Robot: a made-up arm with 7 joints.
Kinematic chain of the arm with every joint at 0, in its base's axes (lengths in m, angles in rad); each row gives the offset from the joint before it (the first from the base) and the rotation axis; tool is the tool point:
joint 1: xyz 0 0.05 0 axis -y
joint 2: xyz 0 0.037 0 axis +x
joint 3: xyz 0 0 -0.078 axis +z
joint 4: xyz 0 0 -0.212 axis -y
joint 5: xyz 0 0 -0.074 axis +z
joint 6: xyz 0 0 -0.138 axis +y
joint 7: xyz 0 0 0 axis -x
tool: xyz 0 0 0
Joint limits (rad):
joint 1: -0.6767..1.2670
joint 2: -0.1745..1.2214
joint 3: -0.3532..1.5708
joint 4: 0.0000..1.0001
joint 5: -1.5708..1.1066
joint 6: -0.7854..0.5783
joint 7: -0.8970..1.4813
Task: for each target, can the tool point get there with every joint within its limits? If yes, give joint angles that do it. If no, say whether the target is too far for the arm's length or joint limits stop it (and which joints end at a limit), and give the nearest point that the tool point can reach.
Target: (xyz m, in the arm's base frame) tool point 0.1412 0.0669 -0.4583
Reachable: yes | joints 0.0462 -0.0253 -0.0693 0.6027 0.7748 -0.1303 0.8062
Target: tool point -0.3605 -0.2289 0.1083
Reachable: no: joint limits stop it (at a limit: joint 1, joint 2, joint 4) | nearest point -0.3096 -0.0002 -0.3854 | short by 0.547 m
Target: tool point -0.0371 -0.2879 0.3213
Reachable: no: joint limits stop it (at a limit: joint 1, joint 2, joint 3, joint 4) | nearest point 0.4200 -0.0440 0.0438 | short by 0.588 m
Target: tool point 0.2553 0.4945 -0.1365
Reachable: yes | joints 1.0427 0.8771 1.2961 0.1879 0.1006 -0.3682 -0.1819
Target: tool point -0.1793 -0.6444 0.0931
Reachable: no: too far | nearest point -0.1123 -0.0440 -0.4071 | short by 0.784 m
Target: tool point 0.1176 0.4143 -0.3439
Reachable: yes | joints 0.2236 0.5591 1.1494 0.4595 -0.1606 0.2401 -0.2700
